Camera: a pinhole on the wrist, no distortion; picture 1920 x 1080 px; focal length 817.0 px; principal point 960.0 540.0 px. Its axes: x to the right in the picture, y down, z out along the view. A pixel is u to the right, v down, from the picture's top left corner.
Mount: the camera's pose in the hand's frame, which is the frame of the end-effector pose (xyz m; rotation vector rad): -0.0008 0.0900 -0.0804 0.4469 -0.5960 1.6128
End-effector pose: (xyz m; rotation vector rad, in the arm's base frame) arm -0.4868 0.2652 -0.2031 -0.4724 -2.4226 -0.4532
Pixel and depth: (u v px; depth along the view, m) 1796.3 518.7 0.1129
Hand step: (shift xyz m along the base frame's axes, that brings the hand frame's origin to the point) 0.0226 0.1276 -0.0479
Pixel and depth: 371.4 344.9 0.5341
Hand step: -0.4029 -0.3810 -0.1085
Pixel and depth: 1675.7 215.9 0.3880
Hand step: -0.2368 0.3250 -0.2541
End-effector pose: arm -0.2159 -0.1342 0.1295 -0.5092 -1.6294 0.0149
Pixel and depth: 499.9 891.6 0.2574
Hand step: -0.0765 -0.1992 -0.0448
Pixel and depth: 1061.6 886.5 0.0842
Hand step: 0.0268 0.0223 -0.0514
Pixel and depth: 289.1 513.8 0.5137
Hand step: -0.2447 -0.4650 0.1994
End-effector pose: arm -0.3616 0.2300 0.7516 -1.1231 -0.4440 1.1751
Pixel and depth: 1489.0 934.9 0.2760
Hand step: -0.2694 -0.0487 0.0963
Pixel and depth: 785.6 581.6 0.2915
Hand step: -0.0256 0.0349 0.1732
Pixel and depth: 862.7 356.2 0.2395
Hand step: -0.0220 0.0860 0.0962
